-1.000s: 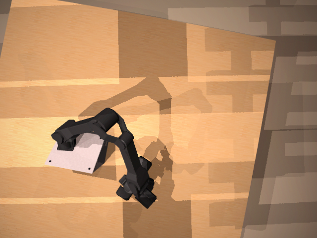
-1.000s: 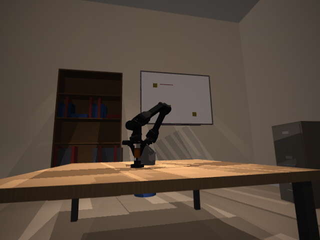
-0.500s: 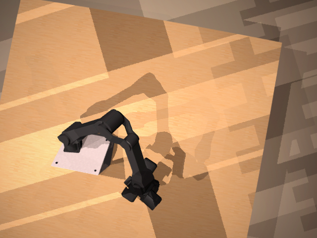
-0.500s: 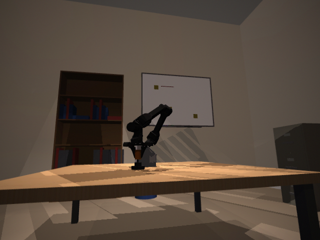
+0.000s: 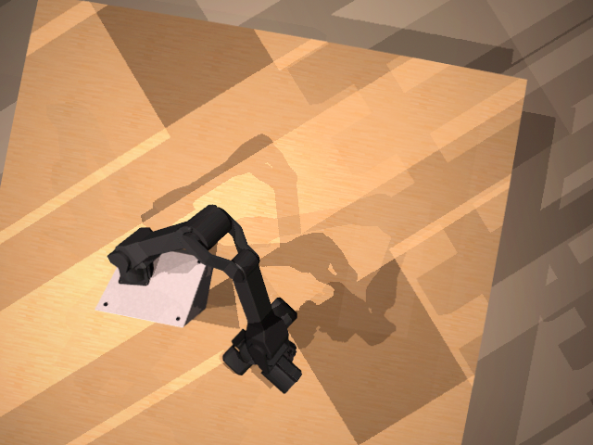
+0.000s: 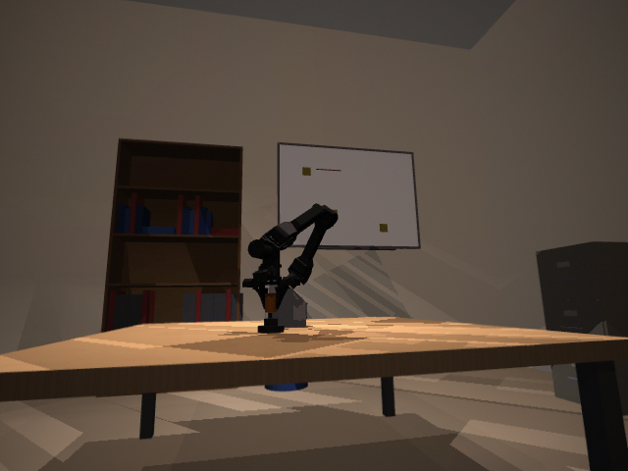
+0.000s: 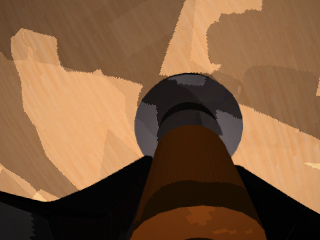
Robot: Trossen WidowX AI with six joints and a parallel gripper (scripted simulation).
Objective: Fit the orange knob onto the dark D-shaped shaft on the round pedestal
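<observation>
The orange knob is 20 mm above my gripper tip. From my gripper tip the other things lie so: dark round pedestal (40 mm below).
</observation>
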